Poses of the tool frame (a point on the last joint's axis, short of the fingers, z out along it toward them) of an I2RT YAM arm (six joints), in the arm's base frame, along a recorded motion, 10 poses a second.
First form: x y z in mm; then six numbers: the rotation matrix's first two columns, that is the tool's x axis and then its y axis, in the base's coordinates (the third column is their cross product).
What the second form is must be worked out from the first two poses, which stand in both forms.
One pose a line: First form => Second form
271.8 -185.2 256.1 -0.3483 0.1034 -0.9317 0.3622 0.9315 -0.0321 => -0.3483 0.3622 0.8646 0.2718; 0.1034 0.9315 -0.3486 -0.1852; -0.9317 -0.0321 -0.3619 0.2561; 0 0 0 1
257.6 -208.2 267.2 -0.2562 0.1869 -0.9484 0.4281 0.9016 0.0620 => -0.2562 0.4281 0.8667 0.2576; 0.1869 0.9016 -0.3901 -0.2082; -0.9484 0.0620 -0.3110 0.2672; 0 0 0 1
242.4 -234.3 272.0 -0.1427 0.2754 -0.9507 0.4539 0.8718 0.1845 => -0.1427 0.4539 0.8796 0.2424; 0.2754 0.8718 -0.4052 -0.2343; -0.9507 0.1845 -0.2494 0.2720; 0 0 0 1
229.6 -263.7 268.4 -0.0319 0.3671 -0.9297 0.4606 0.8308 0.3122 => -0.0319 0.4606 0.8870 0.2296; 0.3671 0.8308 -0.4183 -0.2637; -0.9297 0.3122 -0.1956 0.2684; 0 0 0 1
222.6 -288.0 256.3 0.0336 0.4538 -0.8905 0.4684 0.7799 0.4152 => 0.0336 0.4684 0.8829 0.2226; 0.4538 0.7799 -0.4311 -0.2880; -0.8905 0.4152 -0.1864 0.2563; 0 0 0 1
